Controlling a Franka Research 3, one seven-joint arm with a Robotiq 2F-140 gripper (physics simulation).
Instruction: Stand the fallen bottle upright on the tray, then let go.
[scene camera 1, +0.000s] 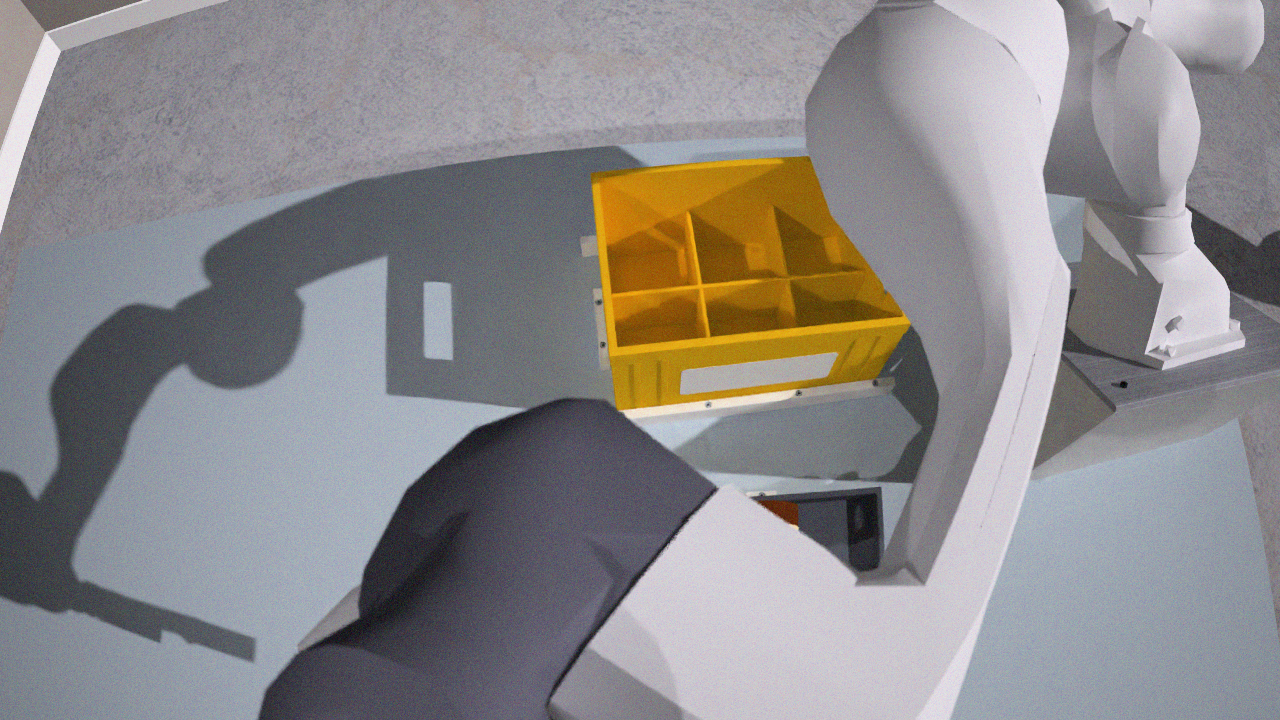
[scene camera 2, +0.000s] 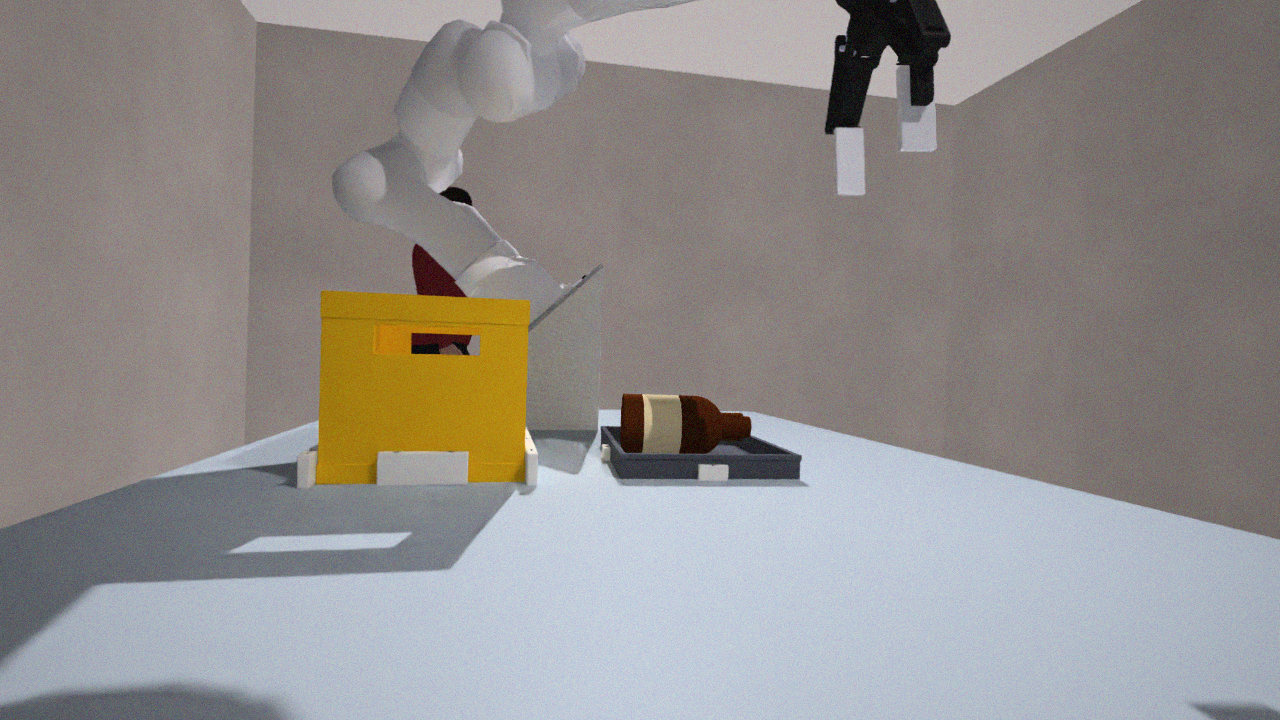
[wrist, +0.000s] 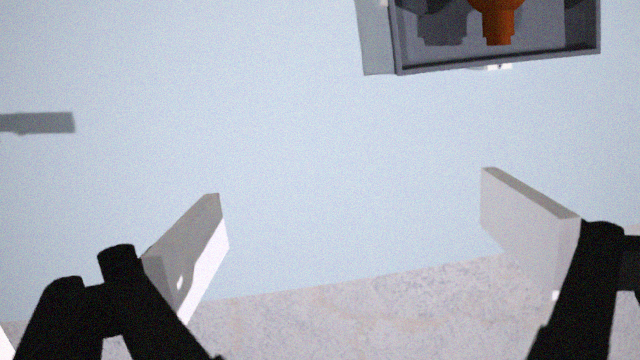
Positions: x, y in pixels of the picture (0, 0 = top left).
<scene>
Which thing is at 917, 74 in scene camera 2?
The gripper.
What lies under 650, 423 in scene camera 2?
A brown bottle.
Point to the gripper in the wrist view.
352, 209
</scene>
